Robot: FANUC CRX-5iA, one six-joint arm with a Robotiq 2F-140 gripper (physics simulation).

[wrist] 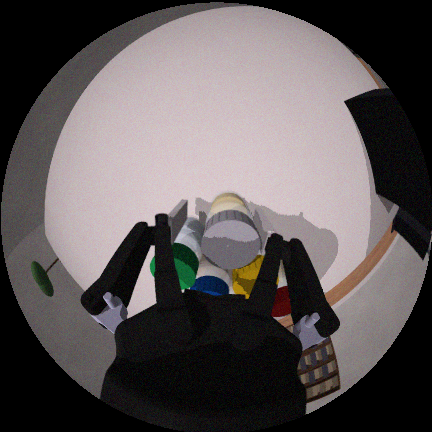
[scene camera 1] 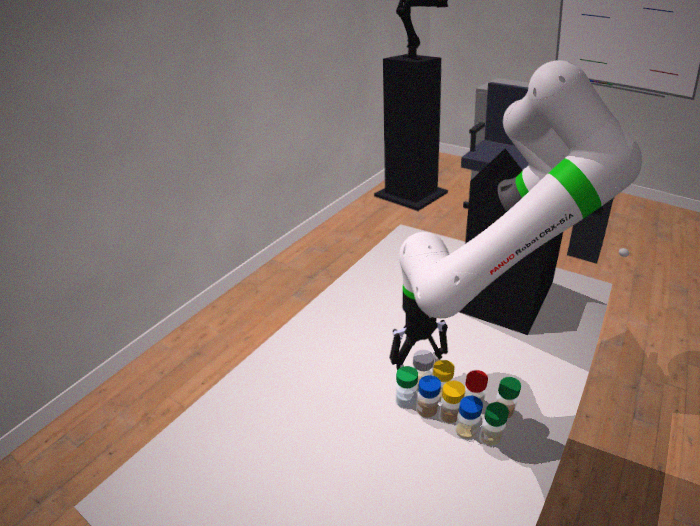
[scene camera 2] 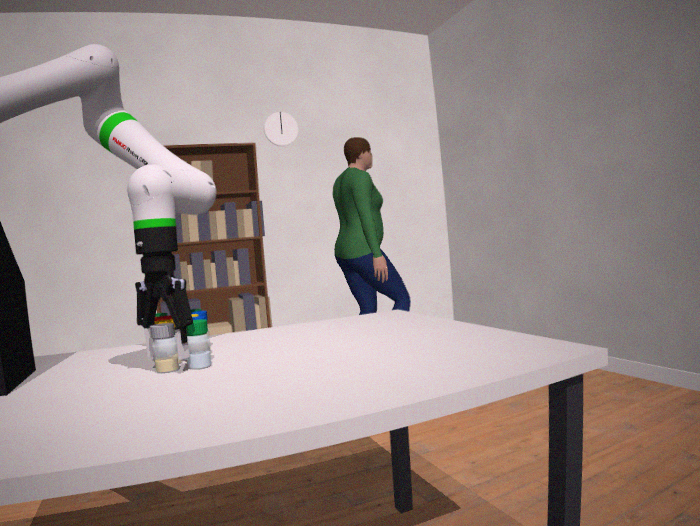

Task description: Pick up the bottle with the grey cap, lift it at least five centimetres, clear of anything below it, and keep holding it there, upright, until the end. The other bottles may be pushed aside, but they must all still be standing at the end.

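Pixels of known places: gripper, fingertip midpoint: [wrist: 220,212] [scene camera 2: 168,357]; arm's base at its link origin: [scene camera 1: 514,203].
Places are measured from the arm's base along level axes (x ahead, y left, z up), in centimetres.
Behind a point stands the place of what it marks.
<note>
The grey-capped bottle [scene camera 1: 423,360] @(x 48.6, y 1.6, z -25.4 cm) [scene camera 2: 164,346] @(x 47.9, y -1.8, z -29.8 cm) [wrist: 231,242] @(x 47.2, y 0.5, z -25.4 cm) stands upright on the table, at the group's back end in scene camera 1. My gripper [scene camera 1: 419,363] @(x 48.2, y -0.1, z -32.6 cm) [scene camera 2: 166,343] @(x 48.2, y -0.1, z -32.6 cm) [wrist: 220,212] @(x 48.2, y -0.1, z -32.6 cm) is open and low, with its fingers on opposite sides of this bottle and nothing gripped. One finger is at the gap between it and a green-capped bottle [scene camera 1: 406,377] @(x 56.1, y 1.8, z -25.4 cm) [scene camera 2: 198,343] @(x 55.4, y -1.6, z -29.9 cm) [wrist: 187,262] @(x 52.2, y 0.6, z -25.6 cm); whether it touches either is unclear. A yellow-capped bottle [scene camera 1: 443,370] @(x 48.5, y 7.7, z -25.4 cm) [wrist: 248,276] @(x 47.6, y 5.2, z -25.4 cm) and a blue-capped bottle [scene camera 1: 429,387] @(x 55.4, y 8.2, z -25.4 cm) [wrist: 211,285] @(x 52.4, y 5.4, z -26.3 cm) stand close by. The fingertips are partly hidden in scene camera 1.
Farther along the group stand another yellow-capped bottle [scene camera 1: 453,391] @(x 53.0, y 13.5, z -25.4 cm), a red-capped one [scene camera 1: 476,381] @(x 46.8, y 16.3, z -25.4 cm), a blue-capped one [scene camera 1: 470,407] @(x 54.8, y 19.5, z -25.4 cm) and two green-capped ones, one front [scene camera 1: 496,414] @(x 53.1, y 25.6, z -25.4 cm) and one right [scene camera 1: 509,388] @(x 44.0, y 24.2, z -25.3 cm). The black robot pedestal [scene camera 1: 509,282] @(x 12.1, y 6.8, z -19.1 cm) stands behind the group.
</note>
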